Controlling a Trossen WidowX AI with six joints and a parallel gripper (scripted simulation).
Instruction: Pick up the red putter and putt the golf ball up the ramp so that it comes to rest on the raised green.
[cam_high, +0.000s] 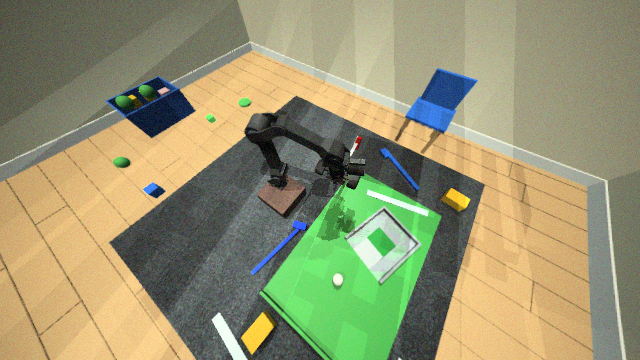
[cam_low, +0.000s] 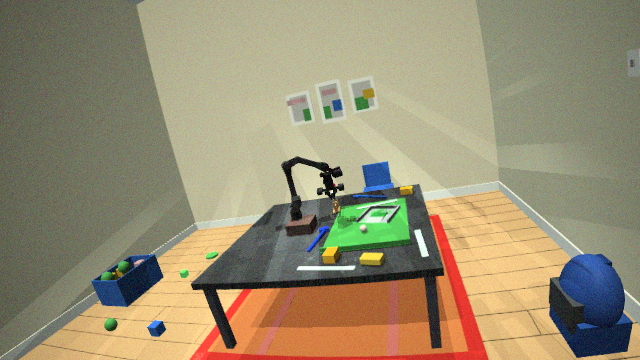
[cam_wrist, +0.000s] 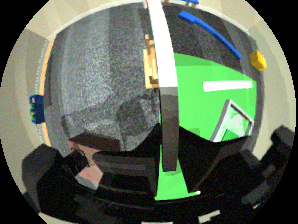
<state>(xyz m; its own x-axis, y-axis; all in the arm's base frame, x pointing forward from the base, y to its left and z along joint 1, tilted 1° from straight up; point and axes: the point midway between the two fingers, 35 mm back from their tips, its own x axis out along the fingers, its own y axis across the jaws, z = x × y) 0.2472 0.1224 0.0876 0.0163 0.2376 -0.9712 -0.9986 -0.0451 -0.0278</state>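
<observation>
Right now my gripper tip is 360 mm to the left of the blue putter, 110 mm above it and 90 mm past it. The rest, counted from my gripper tip: green mat: 230 mm ahead, 200 mm to the right, 120 mm below; red putter: 110 mm to the left, 30 mm above, 10 mm behind; small wooden stand: 130 mm to the left, 90 mm below, 10 mm behind.
</observation>
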